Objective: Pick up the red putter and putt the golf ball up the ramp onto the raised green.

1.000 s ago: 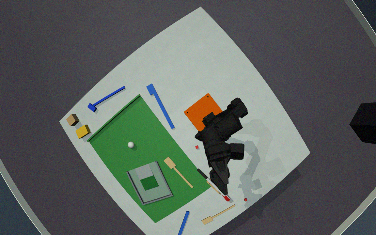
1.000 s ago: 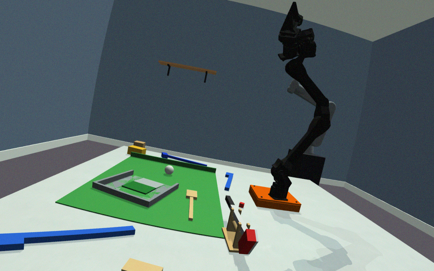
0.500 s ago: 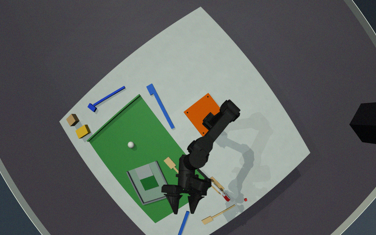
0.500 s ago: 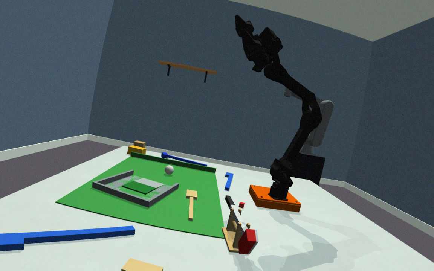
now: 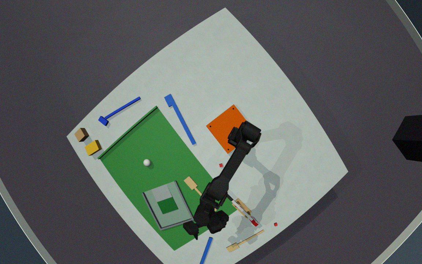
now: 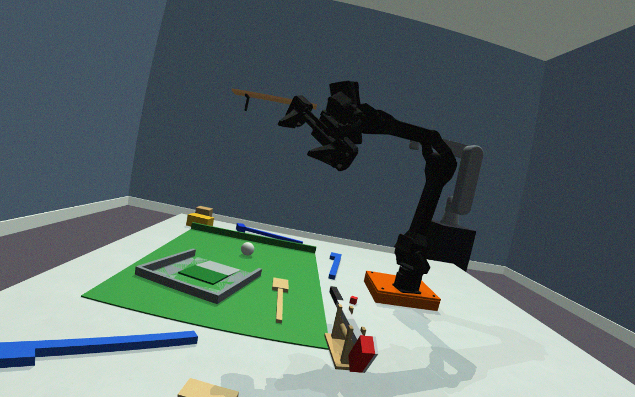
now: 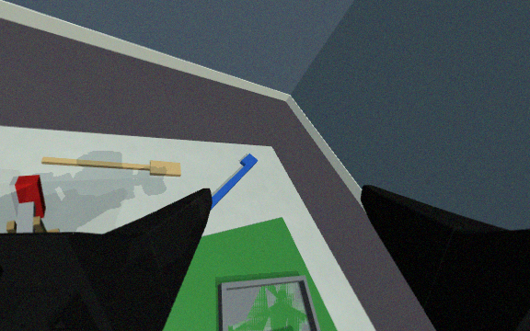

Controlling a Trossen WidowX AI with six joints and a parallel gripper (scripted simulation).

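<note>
My gripper tip is 140 mm past the red putter, 120 mm to the right of it and 310 mm above it. Also, from my gripper tip: white golf ball (10 mm ahead, 430 mm to the right, 340 mm below); then green mat (50 mm ahead, 280 mm to the right, 370 mm below); then wooden stand (140 mm behind, 140 mm to the left, 330 mm below).
</note>
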